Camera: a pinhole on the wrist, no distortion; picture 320 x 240 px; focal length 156.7 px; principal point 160.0 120.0 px. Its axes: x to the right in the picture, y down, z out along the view. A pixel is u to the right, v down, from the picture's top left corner.
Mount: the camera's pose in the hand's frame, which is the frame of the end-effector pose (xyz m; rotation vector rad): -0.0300 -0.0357 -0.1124 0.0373 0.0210 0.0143
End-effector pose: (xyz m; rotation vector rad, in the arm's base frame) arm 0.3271 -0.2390 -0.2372 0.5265 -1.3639 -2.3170
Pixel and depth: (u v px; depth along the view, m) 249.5 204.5 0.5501
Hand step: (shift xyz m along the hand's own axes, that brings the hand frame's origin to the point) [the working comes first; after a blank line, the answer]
In the camera's frame: 0.3142 0.2966 0.5501

0.2917 0.2449 0.4418
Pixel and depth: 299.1 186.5 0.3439
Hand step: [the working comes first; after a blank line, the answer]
In the camera's frame: 0.3053 0.1459 0.3439

0.2805 0.1018 0.2303
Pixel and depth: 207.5 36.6 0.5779
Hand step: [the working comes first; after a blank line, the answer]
In the camera's frame: 0.1752 -0.3076 0.5779

0.1617 -0.3619 0.4498
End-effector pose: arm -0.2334 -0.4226 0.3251 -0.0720 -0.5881 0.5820
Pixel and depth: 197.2 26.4 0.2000
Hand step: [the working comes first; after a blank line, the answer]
In the camera's frame: 0.0475 -0.1195 0.2000

0.0234 -0.1618 0.0820
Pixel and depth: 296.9 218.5 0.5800
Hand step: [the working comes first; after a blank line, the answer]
In the camera's frame: 0.5067 0.3646 0.5800

0.4838 0.3145 0.4702
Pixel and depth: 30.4 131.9 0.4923
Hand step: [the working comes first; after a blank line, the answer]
In the camera's frame: -0.4072 0.0374 0.4923

-0.4271 -0.0226 0.3893
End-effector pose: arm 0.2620 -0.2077 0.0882 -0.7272 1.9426 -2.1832
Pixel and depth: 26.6 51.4 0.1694
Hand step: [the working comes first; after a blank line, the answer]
In the camera's frame: -0.1442 -0.0742 0.1694

-0.1695 -0.1182 0.0571
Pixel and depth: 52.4 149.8 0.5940
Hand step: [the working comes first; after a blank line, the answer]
In the camera's frame: -0.4079 0.1130 0.5940

-0.4267 0.0491 0.4937
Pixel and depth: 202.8 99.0 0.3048
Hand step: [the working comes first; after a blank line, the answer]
In the camera's frame: 0.0833 -0.0408 0.3048

0.0603 -0.0866 0.1889
